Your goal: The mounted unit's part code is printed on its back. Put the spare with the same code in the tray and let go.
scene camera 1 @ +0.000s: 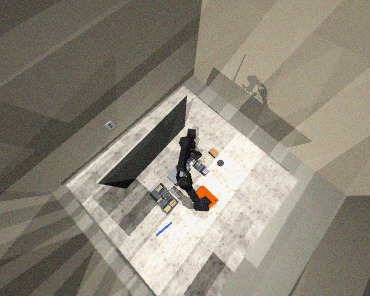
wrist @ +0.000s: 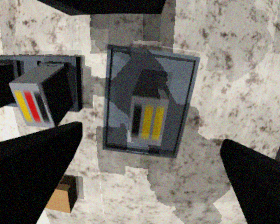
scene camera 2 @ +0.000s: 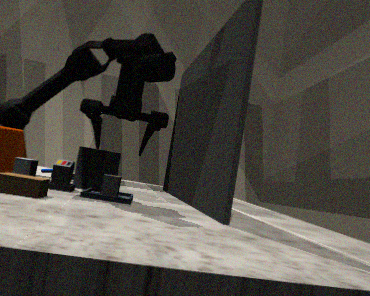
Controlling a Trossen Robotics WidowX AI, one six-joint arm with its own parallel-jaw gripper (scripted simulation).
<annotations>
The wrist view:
gripper: 153,138
grey spare: 148,111
wooden block: 64,197
tray: 126,67
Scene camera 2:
gripper: 118,152
dark panel: 202,166
</annotations>
